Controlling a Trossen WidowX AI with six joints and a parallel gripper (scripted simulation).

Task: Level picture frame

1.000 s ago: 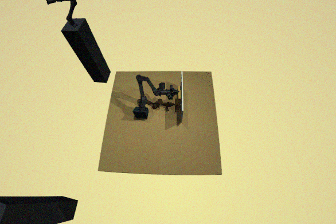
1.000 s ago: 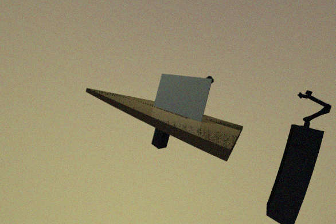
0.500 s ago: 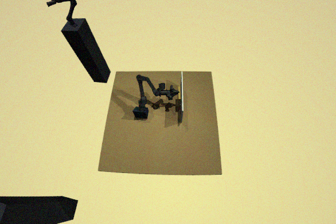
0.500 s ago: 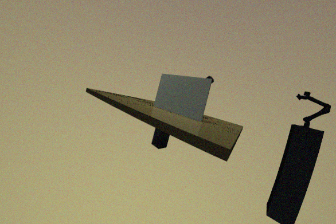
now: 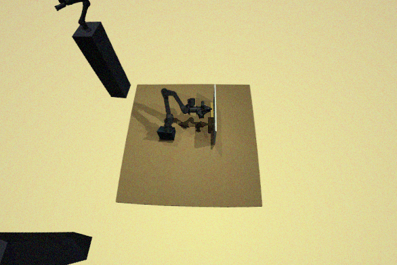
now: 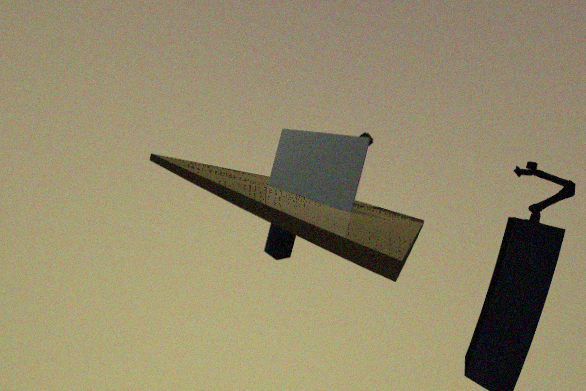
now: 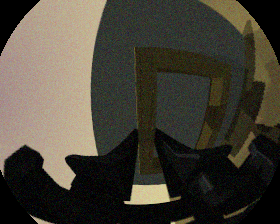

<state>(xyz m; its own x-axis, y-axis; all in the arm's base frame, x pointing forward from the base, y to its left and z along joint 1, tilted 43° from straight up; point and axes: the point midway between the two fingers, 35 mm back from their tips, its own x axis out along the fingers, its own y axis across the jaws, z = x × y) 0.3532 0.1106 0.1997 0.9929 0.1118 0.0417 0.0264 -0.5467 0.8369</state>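
My gripper tip is now 1 cm short of the yellow picture frame, 1 cm to the left of it and 5 cm above it. The rest, counted from my gripper tip: thin upright wall 2 cm ahead, 1 cm to the right, 7 cm below.
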